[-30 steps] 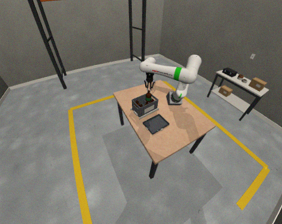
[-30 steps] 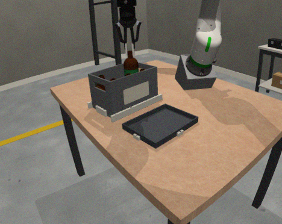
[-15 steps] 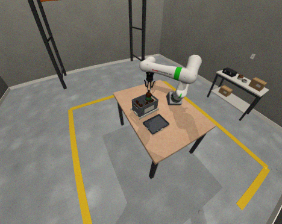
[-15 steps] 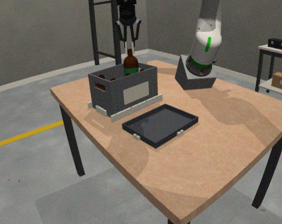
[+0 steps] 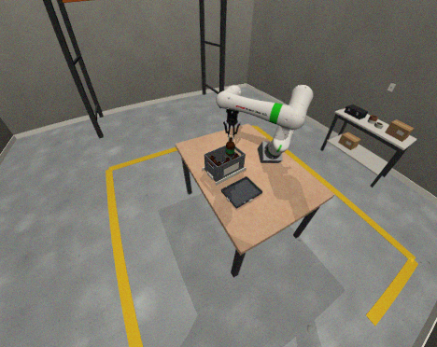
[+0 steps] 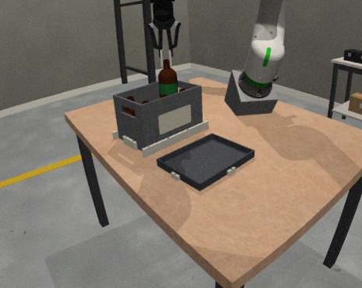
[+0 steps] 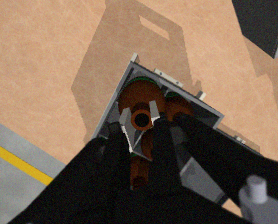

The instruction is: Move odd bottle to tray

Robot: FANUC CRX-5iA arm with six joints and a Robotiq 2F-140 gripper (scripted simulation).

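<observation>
Right now my hand is 9 cm above the bottle. Also, from my hand: dark tray: 11 cm ahead, 32 cm to the left, 26 cm below; dark grey crate: 9 cm ahead, 5 cm to the left, 19 cm below.
</observation>
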